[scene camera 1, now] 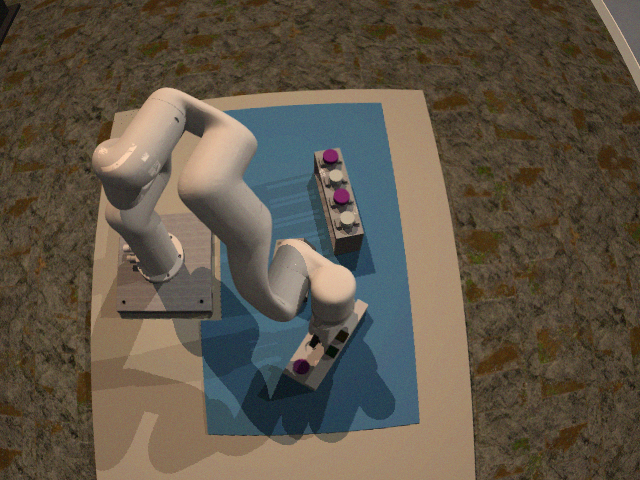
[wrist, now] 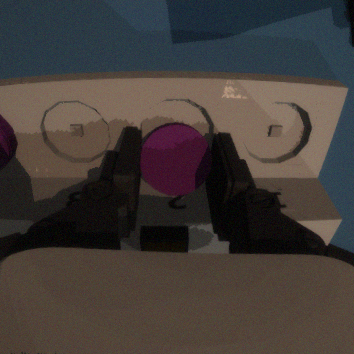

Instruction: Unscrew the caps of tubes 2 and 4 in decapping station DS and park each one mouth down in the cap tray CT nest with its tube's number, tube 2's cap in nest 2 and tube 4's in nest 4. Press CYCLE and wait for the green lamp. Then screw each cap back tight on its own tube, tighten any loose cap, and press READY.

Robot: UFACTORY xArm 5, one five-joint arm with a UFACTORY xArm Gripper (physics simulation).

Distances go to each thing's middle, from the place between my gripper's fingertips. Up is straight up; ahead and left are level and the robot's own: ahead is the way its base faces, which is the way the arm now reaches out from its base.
My gripper is now 10 mm past the cap tray (scene camera 1: 320, 360), 20 mm to the left of it and 10 mm below it.
